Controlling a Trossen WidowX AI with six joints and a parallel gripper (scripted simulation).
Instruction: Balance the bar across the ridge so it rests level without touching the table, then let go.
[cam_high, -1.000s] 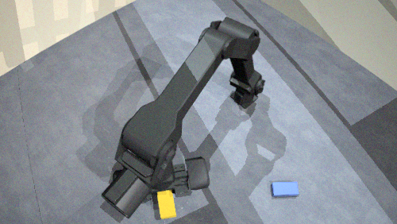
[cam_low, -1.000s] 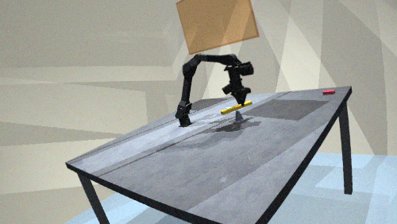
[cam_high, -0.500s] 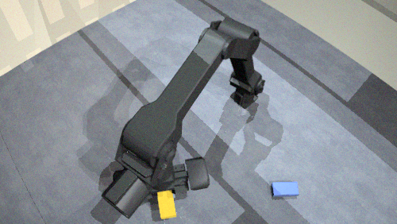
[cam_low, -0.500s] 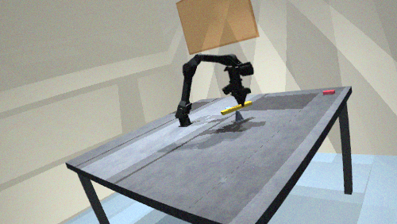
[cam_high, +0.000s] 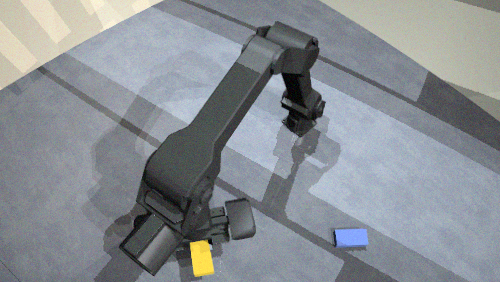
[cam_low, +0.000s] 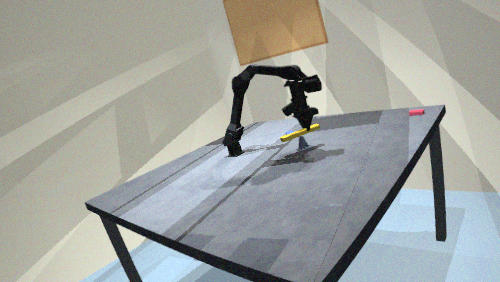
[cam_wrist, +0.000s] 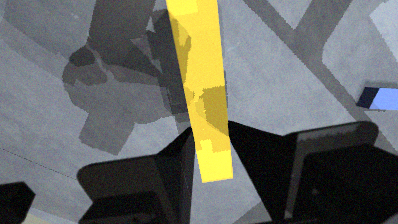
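Right now my gripper tip is 2 cm past the yellow bar and 3 cm to the left of it. Round my gripper tip: red block (36 cm ahead, 41 cm to the left, 7 cm below); then grey ridge (2 cm behind, 3 cm to the right, 4 cm below); then blue block (24 cm behind, 18 cm to the left, 7 cm below).
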